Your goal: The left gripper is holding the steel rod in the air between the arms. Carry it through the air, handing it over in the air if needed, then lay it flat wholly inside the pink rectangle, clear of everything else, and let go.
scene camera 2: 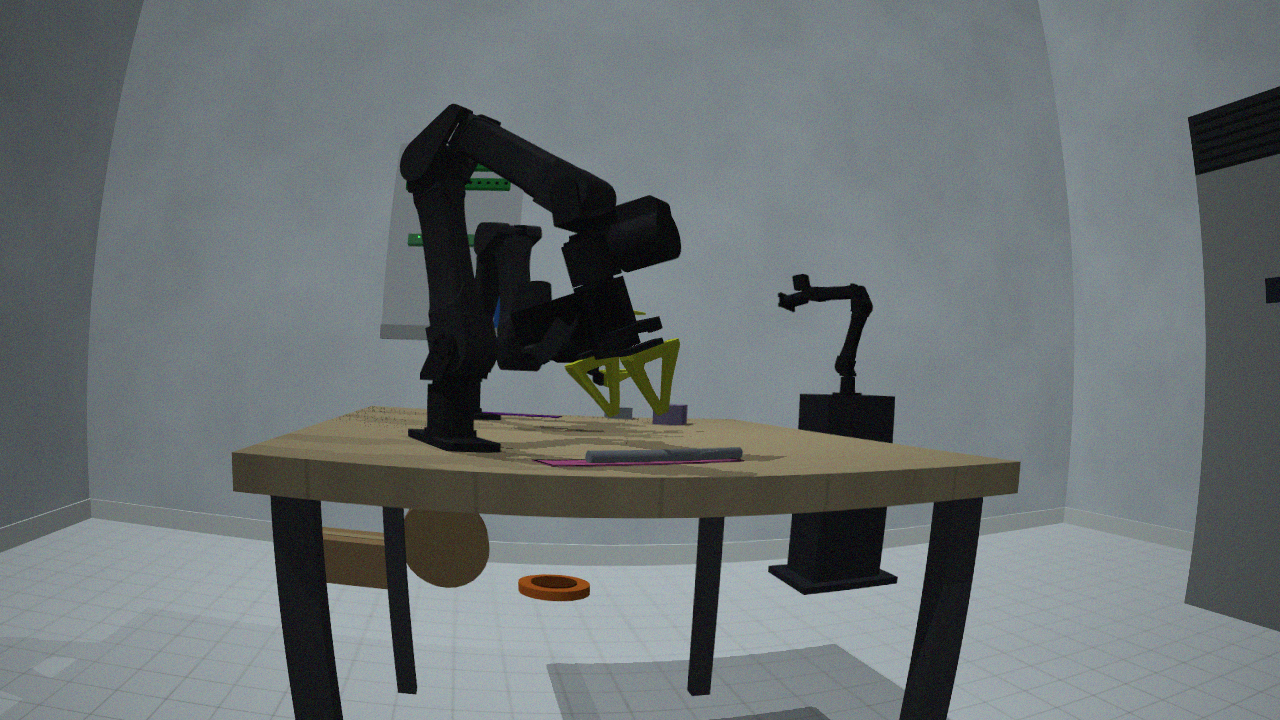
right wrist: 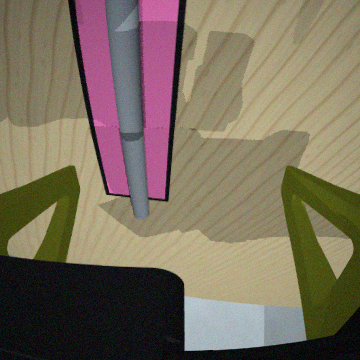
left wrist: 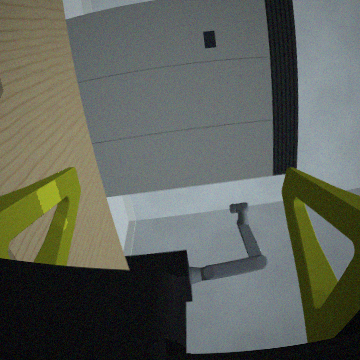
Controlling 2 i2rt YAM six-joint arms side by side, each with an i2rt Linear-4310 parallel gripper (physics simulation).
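Frame: origin at the left arm's base, x ahead, y left, z up, level; centimetres.
Seen in the pictures: left gripper, between the fingertips: (left wrist: 180, 178); right gripper, between the fingertips: (scene camera 2: 637, 414) (right wrist: 179, 176); right arm's base, origin of its link: (scene camera 2: 450, 443).
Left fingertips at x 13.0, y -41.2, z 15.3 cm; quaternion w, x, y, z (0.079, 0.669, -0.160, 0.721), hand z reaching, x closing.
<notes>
Offsets run from my left fingertips to a thing's top centre. "pt": to the spot under its first point. Level surfaces: height alone.
The grey steel rod {dx -29.1, dy -40.6, dz -13.9 cm} (scene camera 2: 664, 454) (right wrist: 125, 85) lies along the pink rectangle (scene camera 2: 554, 462) (right wrist: 160, 165) on the table. In the right wrist view its lower end sticks out past the rectangle's short edge; its other end is cut off by the frame. My right gripper (scene camera 2: 638, 411) (right wrist: 179, 176) is open and empty, pointing down above the table, with the rod's lower end showing between its fingers from above. My left gripper (left wrist: 180, 178) is open and empty; in the scene view it is mostly hidden behind the right arm. The rod does not show in the left wrist view.
A purple block {dx +24.7, dy +20.8, dz -11.3 cm} (scene camera 2: 669, 414) and a grey block {dx +27.6, dy +42.3, dz -12.8 cm} (scene camera 2: 619, 412) stand farther back on the table {dz -15.3 cm} (scene camera 2: 850, 461). A thin purple strip {pt dx +8.9, dy +51.5, dz -15.2 cm} (scene camera 2: 528, 414) lies at the back left. The right arm's base (scene camera 2: 453, 438) stands left of the pink rectangle.
</notes>
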